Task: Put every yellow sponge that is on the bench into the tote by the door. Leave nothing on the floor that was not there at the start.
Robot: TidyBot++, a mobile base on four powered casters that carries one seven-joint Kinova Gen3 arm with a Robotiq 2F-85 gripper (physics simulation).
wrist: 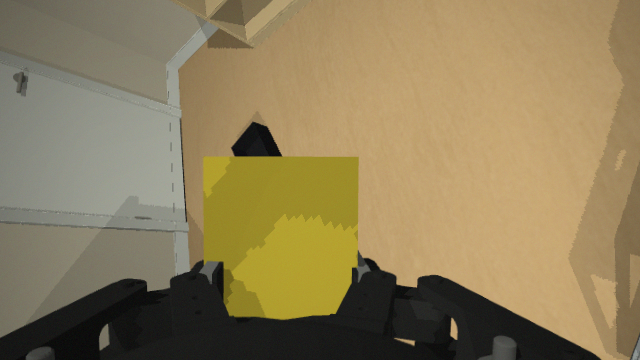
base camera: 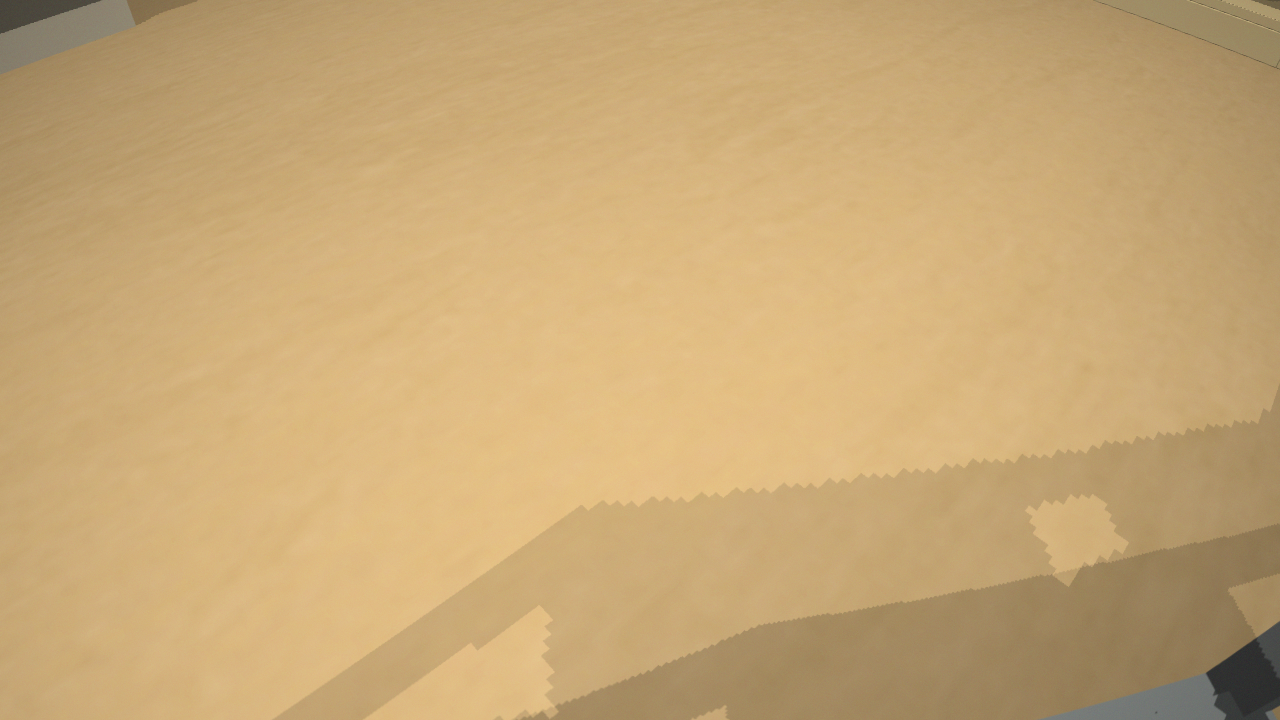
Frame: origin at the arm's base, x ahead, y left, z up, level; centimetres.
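Where they show: gripper, fingertip midpoint: [wrist: 287, 269].
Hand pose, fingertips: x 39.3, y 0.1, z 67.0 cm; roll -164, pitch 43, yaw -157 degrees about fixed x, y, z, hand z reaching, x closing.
Observation:
Things, the pixels of their top centre, and the offset from my fingertips.
- yellow sponge at its top centre: [wrist: 205, 271] dx -0.4, dy -0.3, dz +4.8 cm
- black block-like object at its top centre: [wrist: 250, 155] dx +128.2, dy +0.8, dz -96.6 cm
My gripper [wrist: 287, 269] is shut on a yellow sponge [wrist: 285, 215], with a finger on each side of it, in the lower middle of the wrist view. The held sponge is above the tan floor and hides part of what lies under it. An open-topped beige container [wrist: 277, 20] shows in part at the top of the wrist view, beside a pale wall edge; I cannot tell for certain that it is the tote. The bench does not show in either view.
A black block-like object [wrist: 257, 140] is on the floor just beyond the sponge, partly hidden. A pale panel [wrist: 85, 150] with a small fitting [wrist: 20, 82] stands at left. In the base view, a beige edge [base camera: 1199, 28] crosses the top right and a pale strip [base camera: 67, 35] the top left.

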